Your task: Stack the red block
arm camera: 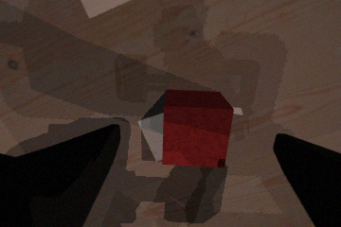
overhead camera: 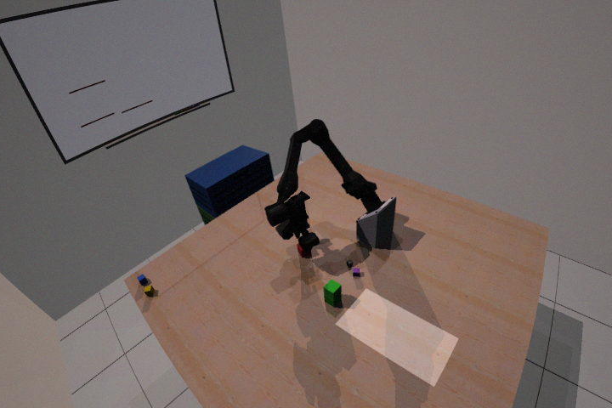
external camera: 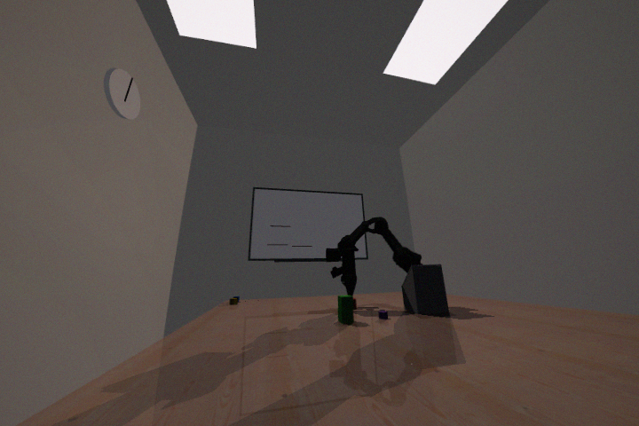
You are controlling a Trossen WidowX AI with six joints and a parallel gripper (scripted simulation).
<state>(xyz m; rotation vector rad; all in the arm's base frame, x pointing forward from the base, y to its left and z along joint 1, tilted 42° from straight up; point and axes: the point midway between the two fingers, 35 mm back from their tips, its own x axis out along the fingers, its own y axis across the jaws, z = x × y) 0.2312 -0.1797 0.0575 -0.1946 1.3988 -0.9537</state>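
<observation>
Now: gripper tip 20 mm above the red block. Also, from my gripper tip: yellow block: 510 mm ahead, 360 mm to the right, 30 mm below; small dark block: 40 mm behind, 180 mm to the left, 30 mm below; purple block: 20 mm behind, 220 mm to the left, 30 mm below.
</observation>
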